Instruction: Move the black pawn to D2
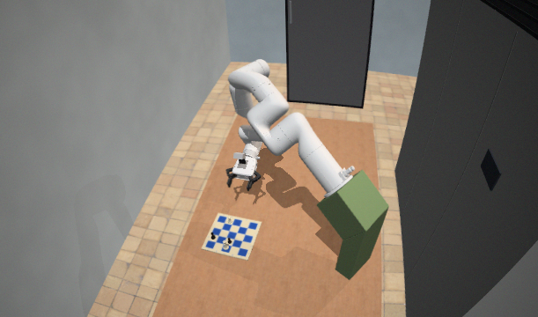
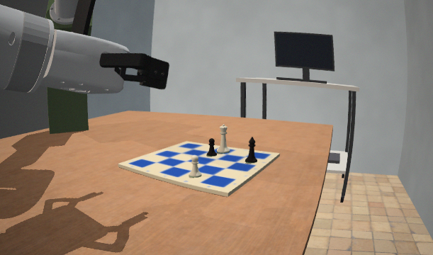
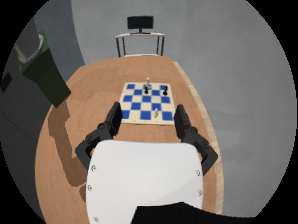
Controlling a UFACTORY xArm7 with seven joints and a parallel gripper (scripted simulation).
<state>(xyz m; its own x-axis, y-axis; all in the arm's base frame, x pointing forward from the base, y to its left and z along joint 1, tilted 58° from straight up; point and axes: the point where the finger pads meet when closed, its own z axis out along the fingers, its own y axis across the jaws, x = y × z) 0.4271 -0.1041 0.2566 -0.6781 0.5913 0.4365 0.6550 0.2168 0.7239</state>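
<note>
Now: hand 24 cm to the right of the white queen, 12 cm above it and 6 cm short of it. From my hand the other things lie so: white pawn: 14 cm below, 9 cm to the left, 5 cm ahead; then black pawn: 20 cm to the left, 14 cm below, 5 cm ahead; then chessboard: 17 cm to the left, 15 cm below, 4 cm ahead.
</note>
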